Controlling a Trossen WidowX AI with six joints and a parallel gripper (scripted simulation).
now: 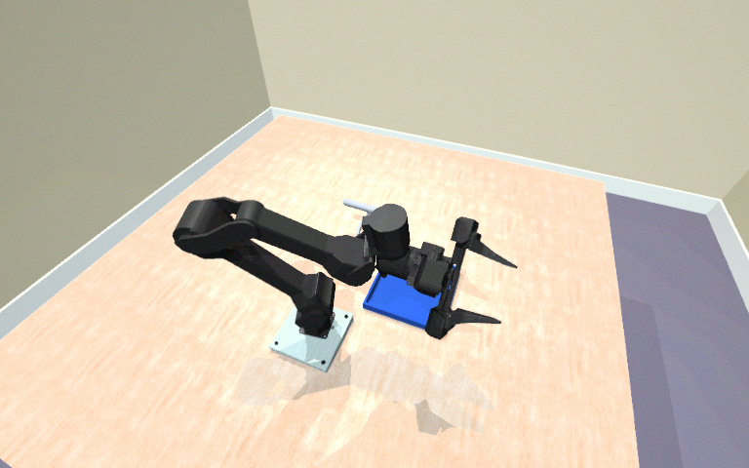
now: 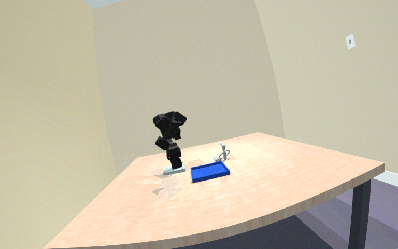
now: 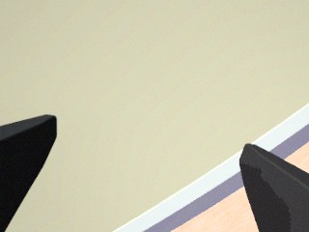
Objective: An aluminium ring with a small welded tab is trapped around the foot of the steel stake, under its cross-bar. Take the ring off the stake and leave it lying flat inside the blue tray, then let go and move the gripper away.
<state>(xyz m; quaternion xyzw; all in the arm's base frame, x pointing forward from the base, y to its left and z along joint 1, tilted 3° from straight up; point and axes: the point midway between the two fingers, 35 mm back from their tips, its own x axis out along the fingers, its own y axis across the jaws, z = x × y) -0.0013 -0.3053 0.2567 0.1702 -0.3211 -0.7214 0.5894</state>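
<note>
Now: gripper tip 33 cm short of the aluminium ring, 30 cm to the right of it and 25 cm above it. Round my gripper tip: blue tray: 27 cm below, 18 cm ahead, 15 cm to the left.
</note>
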